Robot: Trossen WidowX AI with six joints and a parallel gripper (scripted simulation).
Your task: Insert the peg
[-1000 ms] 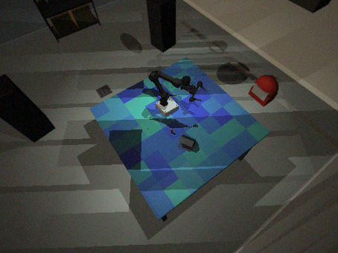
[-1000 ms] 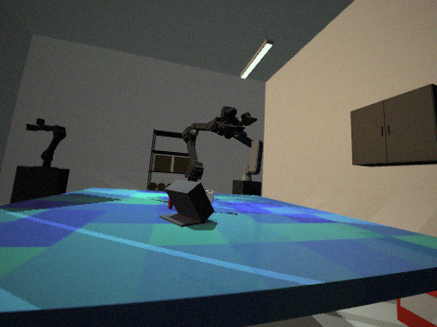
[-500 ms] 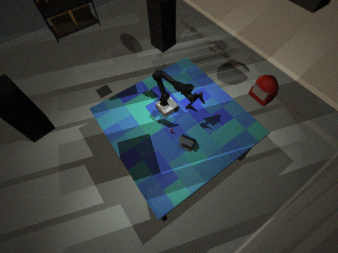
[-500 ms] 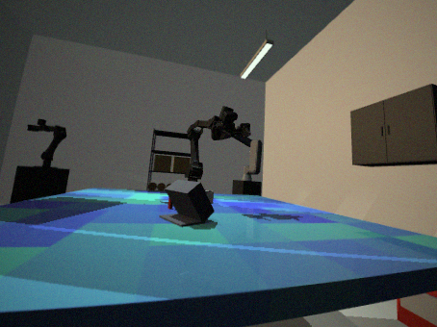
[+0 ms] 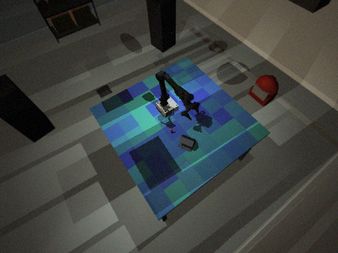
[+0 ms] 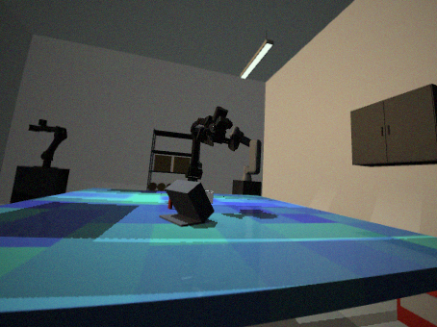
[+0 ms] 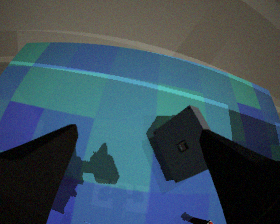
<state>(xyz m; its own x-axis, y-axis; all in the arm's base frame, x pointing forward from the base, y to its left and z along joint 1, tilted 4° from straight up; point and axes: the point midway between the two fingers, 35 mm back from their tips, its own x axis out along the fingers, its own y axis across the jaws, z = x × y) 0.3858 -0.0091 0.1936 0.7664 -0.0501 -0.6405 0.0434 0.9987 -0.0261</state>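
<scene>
My gripper tip is now 13 cm past the peg, 16 cm to the left of it and 20 cm above it. The rest, counted from my gripper tip: sloped panel 5 cm ahead, 14 cm to the right, 19 cm below.
</scene>
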